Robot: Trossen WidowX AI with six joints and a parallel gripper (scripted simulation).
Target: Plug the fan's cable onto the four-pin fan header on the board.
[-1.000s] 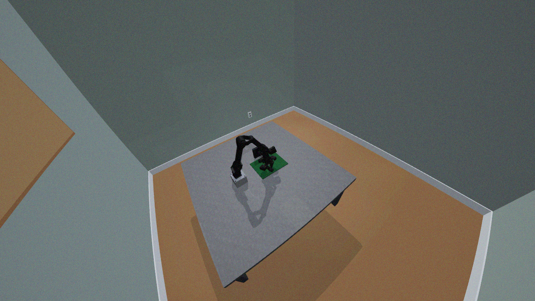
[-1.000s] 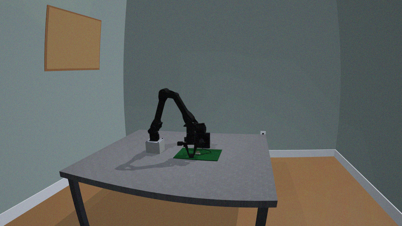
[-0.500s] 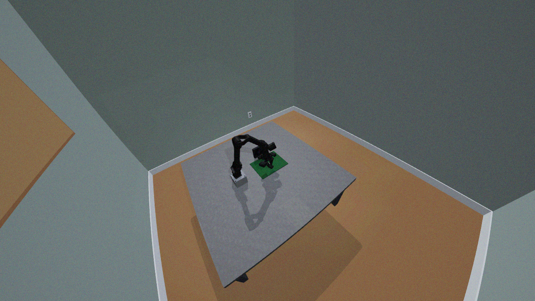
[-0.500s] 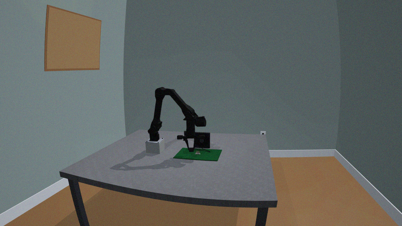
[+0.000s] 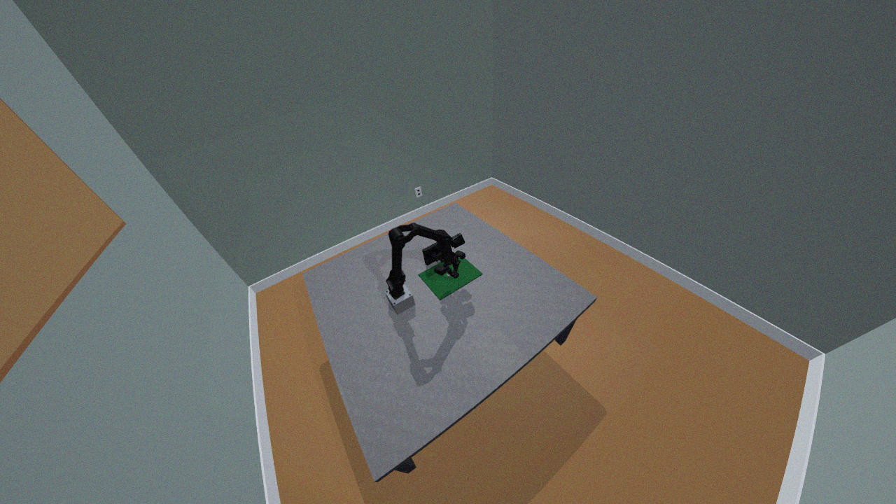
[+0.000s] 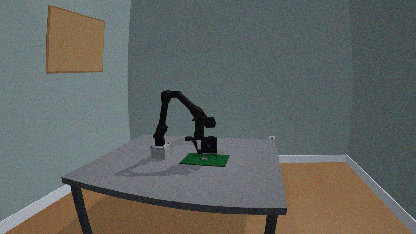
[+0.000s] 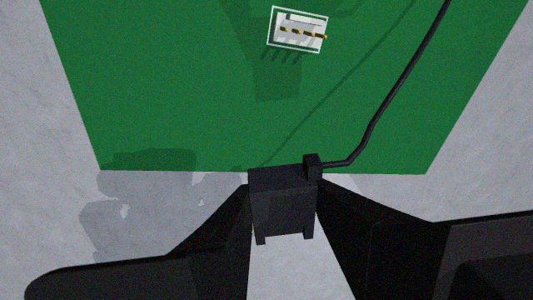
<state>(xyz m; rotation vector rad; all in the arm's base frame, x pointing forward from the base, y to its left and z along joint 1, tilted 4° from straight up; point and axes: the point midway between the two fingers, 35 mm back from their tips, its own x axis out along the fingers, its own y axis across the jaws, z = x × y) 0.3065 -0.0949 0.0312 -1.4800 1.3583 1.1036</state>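
Right now my gripper tip is 80 mm above the white four-pin fan header, 70 mm to the right of it and 20 mm short of it. Round my gripper tip: green board: 90 mm below, 70 mm to the left, 30 mm ahead; then black plug: 10 mm to the right; then fan: 230 mm to the left, 30 mm ahead, 20 mm below.
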